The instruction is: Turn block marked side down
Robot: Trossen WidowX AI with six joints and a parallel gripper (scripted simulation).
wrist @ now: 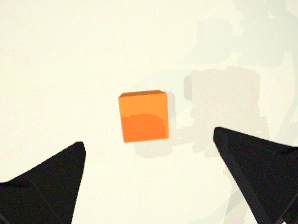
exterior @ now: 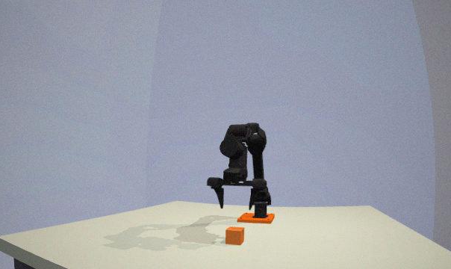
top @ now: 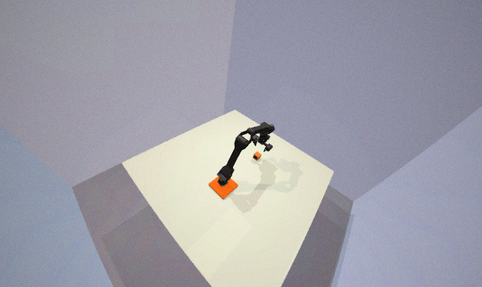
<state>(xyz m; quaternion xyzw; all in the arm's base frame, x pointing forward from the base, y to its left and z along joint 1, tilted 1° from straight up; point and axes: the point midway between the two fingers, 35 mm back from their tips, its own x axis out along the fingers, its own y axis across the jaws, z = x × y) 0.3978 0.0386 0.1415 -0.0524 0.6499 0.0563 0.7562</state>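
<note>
Right now my gripper tip is 10 mm past the orange block and 90 mm above it.
</note>
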